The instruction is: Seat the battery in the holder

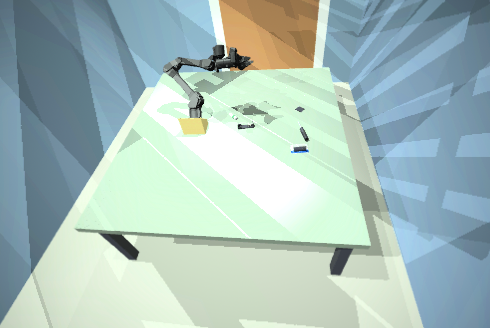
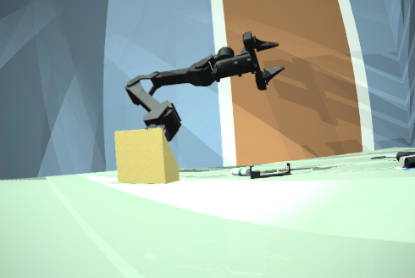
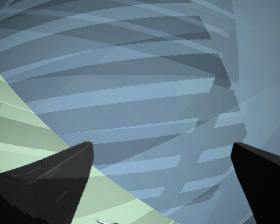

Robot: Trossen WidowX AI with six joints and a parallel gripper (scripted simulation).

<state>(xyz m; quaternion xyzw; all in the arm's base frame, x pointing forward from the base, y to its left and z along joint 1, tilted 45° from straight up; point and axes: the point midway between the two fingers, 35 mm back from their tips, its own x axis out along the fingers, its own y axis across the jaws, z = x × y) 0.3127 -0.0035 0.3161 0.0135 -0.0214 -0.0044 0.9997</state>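
The battery lies 130 mm behind my gripper tip, 110 mm to the right of it and 330 mm below it. Also, from my gripper tip: screwdriver 290 mm ahead, 210 mm to the right, 330 mm below.
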